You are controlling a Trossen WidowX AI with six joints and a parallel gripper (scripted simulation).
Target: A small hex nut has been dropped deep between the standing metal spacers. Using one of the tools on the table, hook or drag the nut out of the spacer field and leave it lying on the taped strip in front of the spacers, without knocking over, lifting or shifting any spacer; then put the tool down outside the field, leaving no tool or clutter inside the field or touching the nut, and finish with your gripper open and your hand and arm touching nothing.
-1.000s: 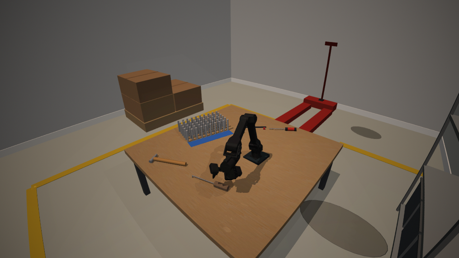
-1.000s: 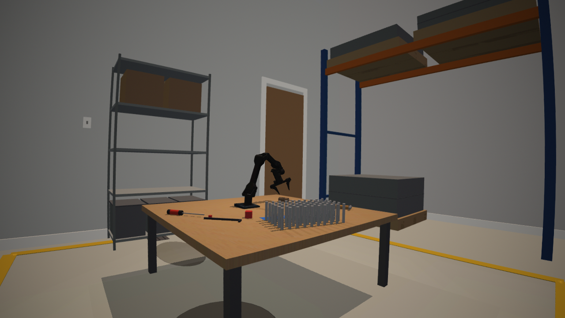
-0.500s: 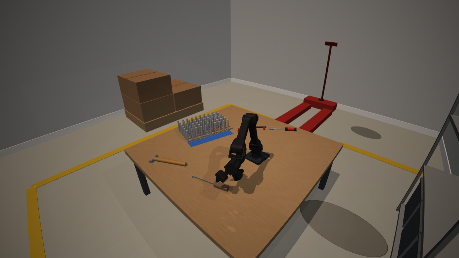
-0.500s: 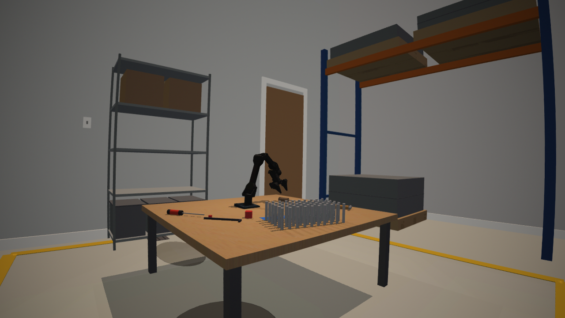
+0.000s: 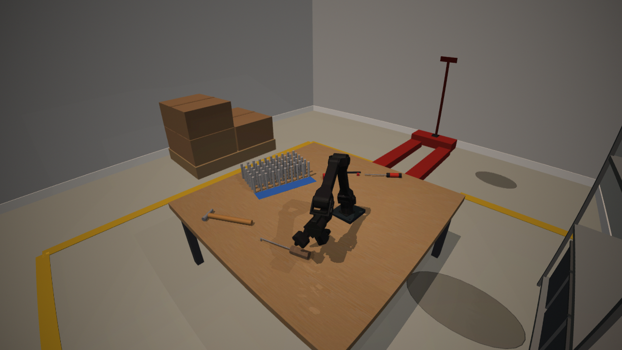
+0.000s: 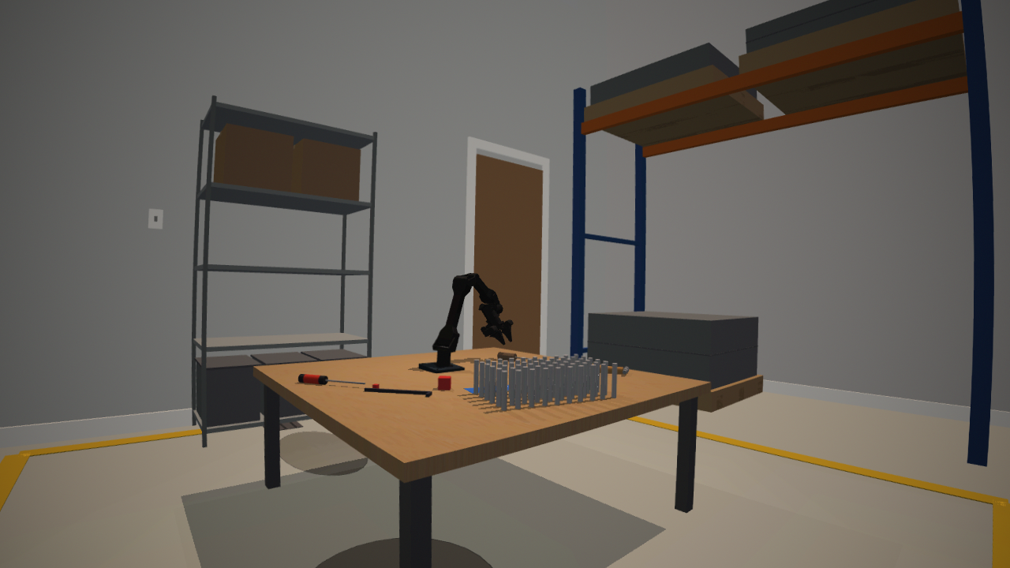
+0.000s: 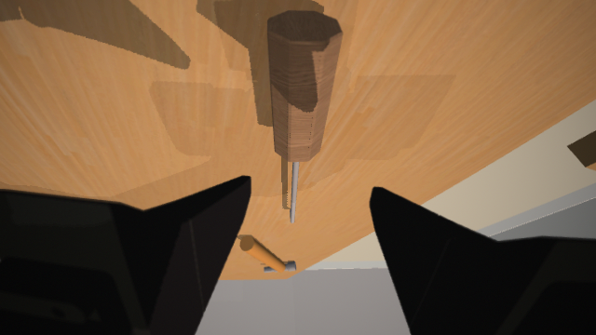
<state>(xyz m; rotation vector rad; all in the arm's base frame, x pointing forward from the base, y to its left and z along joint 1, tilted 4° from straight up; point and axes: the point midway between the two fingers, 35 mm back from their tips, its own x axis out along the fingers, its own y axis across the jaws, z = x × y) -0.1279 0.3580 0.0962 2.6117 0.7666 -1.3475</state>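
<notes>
The hook tool is 9 cm ahead of my gripper tip, 5 cm to the left of it and 7 cm below it. The rest, counted from my gripper tip: red cube: 47 cm ahead, 51 cm to the right, 6 cm below; then blue taped strip: 55 cm ahead, 25 cm to the right, 8 cm below; then hex nut: 71 cm ahead, 31 cm to the right, 8 cm below.
</notes>
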